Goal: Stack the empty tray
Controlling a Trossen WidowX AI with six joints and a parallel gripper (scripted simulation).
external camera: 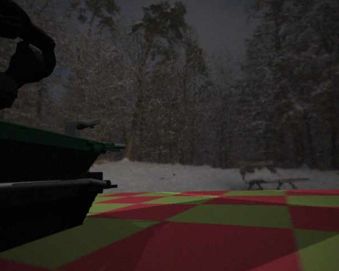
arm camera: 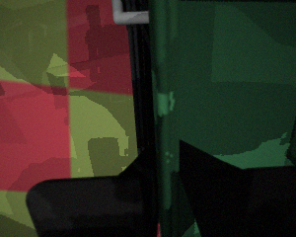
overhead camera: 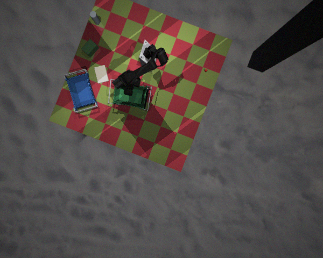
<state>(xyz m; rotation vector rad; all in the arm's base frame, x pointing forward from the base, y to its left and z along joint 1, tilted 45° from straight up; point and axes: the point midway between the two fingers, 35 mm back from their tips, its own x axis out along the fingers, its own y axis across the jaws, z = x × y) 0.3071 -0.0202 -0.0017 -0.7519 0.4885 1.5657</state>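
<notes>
The green tray lies 8 cm ahead of my gripper tip, 1 cm to the left of it and 2 cm above it. From my gripper tip the other things lie so: cream block 3 cm behind, 34 cm to the right, 10 cm below; green block 21 cm behind, 51 cm to the right, 8 cm below.
</notes>
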